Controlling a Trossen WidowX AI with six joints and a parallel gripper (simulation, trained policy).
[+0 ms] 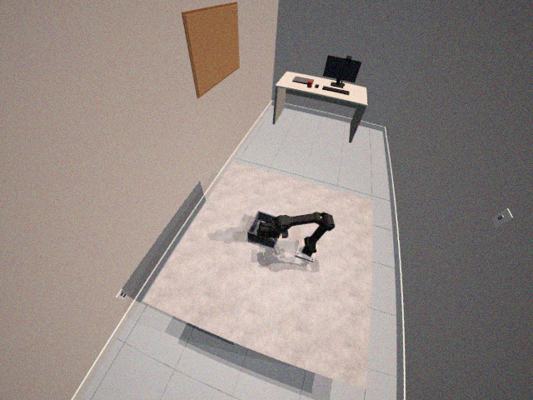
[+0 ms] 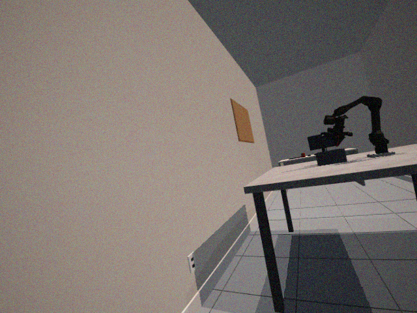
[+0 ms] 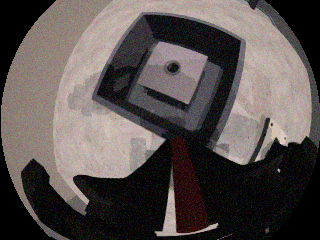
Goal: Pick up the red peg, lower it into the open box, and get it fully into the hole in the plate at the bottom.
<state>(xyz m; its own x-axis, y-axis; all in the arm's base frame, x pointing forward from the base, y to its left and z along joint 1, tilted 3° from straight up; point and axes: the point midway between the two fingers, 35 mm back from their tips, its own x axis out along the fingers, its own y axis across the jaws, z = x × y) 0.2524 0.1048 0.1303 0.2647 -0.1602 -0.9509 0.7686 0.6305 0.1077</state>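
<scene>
Now: gripper tip 3 cm below the red peg, 1 cm to the right of it and 1 cm past it. Round my gripper tip: light plate: 8 cm below, 7 cm to the right, 7 cm ahead; dark box: 10 cm below, 7 cm to the right, 7 cm ahead.
</scene>
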